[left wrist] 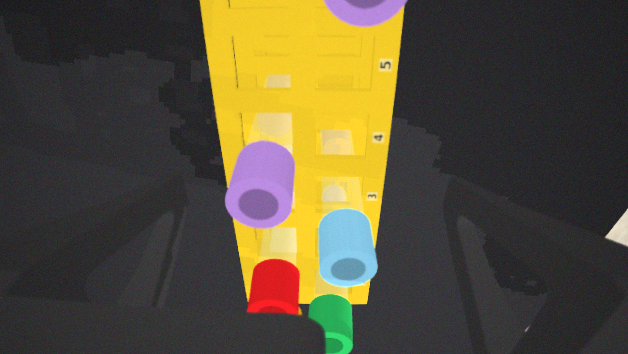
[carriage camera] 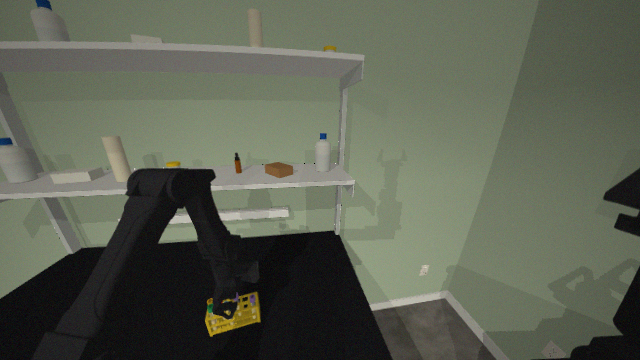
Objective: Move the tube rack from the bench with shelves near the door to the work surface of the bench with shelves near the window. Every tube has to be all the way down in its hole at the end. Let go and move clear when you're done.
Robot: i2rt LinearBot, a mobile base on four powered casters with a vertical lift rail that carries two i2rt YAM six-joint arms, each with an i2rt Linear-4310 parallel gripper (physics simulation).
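Places are measured from the left arm's base along level axes (x left, y ahead, z down), in millimetres.
Pixels of known places: left gripper, fingertip midpoint: (left wrist: 316,189) (carriage camera: 231,304).
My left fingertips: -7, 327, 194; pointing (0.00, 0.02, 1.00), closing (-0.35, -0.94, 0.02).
Observation:
Ahead of a thing's pixels: the offset from my left fingertips to its top centre, as dx, dy, dz. "*": to the spot under its first point. Level surfaces: height alone.
The yellow tube rack {-1, +5, +10} (carriage camera: 234,328) (left wrist: 303,100) stands on the black bench top {dz +94} (carriage camera: 315,285) below the shelves. Tubes in it show purple {-8, +21, -26} (left wrist: 261,175), light blue {+7, -13, -26} (left wrist: 345,240), red {+41, +2, -26} (left wrist: 275,285) and green {+55, -30, -26} (left wrist: 331,315) caps, and a second purple cap {* -64, +14, -25} (left wrist: 366,10) is cut by the top edge of the left wrist view. How deep the tubes sit cannot be told. My left gripper (carriage camera: 227,311) (left wrist: 316,189) is open above the rack, with its fingers apart on either side of it. It hides part of the rack in the carriage camera. My right gripper (carriage camera: 614,210) is open, far from the rack at the right edge.
The lower shelf {dz -363} (carriage camera: 310,181) holds a white bottle {-295, +441, -541} (carriage camera: 323,156), a brown box {-97, +364, -403} (carriage camera: 279,170), a small amber bottle {+92, +364, -455} (carriage camera: 238,165) and a beige cylinder {+518, +223, -541} (carriage camera: 116,160). An upper shelf (carriage camera: 200,48) is above it. Grey floor {dz +1008} (carriage camera: 425,330) shows beyond the bench's right edge.

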